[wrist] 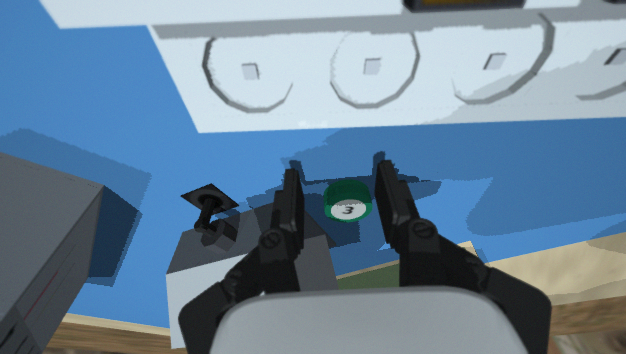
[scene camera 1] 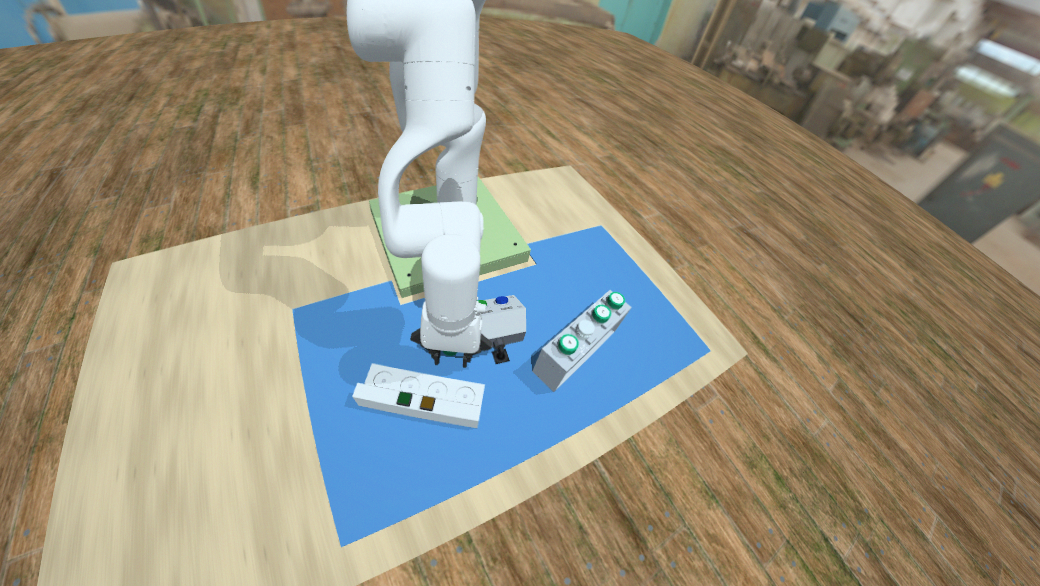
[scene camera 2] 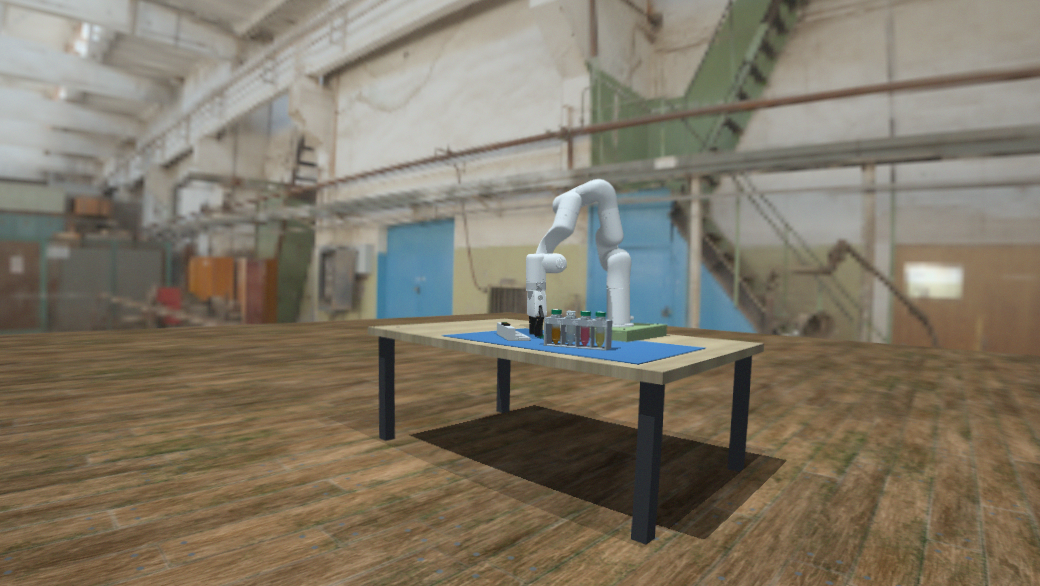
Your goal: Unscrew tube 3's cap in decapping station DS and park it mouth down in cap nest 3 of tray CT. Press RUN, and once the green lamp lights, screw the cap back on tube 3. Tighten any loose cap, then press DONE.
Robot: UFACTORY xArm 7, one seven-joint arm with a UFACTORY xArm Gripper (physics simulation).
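Pixels of known places: gripper, fingertip midpoint: (wrist: 337, 180) (scene camera 1: 451, 359) (scene camera 2: 535, 335); arm's base, origin of the base link: (scene camera 2: 618, 325).
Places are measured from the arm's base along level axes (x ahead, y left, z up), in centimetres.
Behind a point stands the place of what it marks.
A green cap marked 3 (wrist: 347, 201) @(x 32.5, y -14.5, z -2.4 cm) (scene camera 1: 449, 354) @(x 33.1, y -14.9, z -3.1 cm) lies on the blue mat with its label up, apart from tray and rack. My gripper (scene camera 1: 451, 361) @(x 34.4, y -15.0, z -2.7 cm) (scene camera 2: 537, 334) @(x 34.4, y -15.0, z -2.7 cm) (wrist: 337, 180) @(x 34.4, y -15.0, z -2.7 cm) is open, low over the mat; its fingers stand on either side of the cap in the wrist view, gripping nothing. The grey rack (scene camera 1: 550, 369) @(x 45.9, y -0.3, z 2.1 cm) (wrist: 45, 215) @(x 44.2, y -0.8, z -0.8 cm) holds several tubes; one tube (scene camera 1: 585, 328) @(x 43.5, y 7.3, z 8.1 cm) (scene camera 2: 570, 315) @(x 44.6, y 8.5, z 6.7 cm) has no green cap. The white tray (scene camera 1: 451, 412) @(x 45.3, y -19.5, z 0.6 cm) (scene camera 2: 509, 332) @(x 48.2, y -15.7, z -0.9 cm) (wrist: 310, 111) @(x 39.4, y -16.6, z -2.8 cm) has empty round nests. Its green lamp (scene camera 1: 403, 398) @(x 40.1, y -26.1, z 1.5 cm) and amber lamp (scene camera 1: 427, 402) @(x 42.4, y -22.6, z 1.5 cm) look dark.
A grey button box (scene camera 1: 509, 327) @(x 34.4, y -2.7, z 1.4 cm) (wrist: 192, 287) @(x 34.7, y -2.0, z 1.2 cm) with a blue button (scene camera 1: 501, 299) @(x 28.8, y -1.9, z 3.3 cm) and a partly hidden green button stands beside the gripper. A small black fixture (scene camera 1: 500, 355) @(x 37.4, y -5.7, z -2.9 cm) (wrist: 210, 200) @(x 37.4, y -5.8, z -3.6 cm) is in front of it. The green base plate (scene camera 1: 502, 229) @(x 6.7, y 9.9, z 0.2 cm) is behind.
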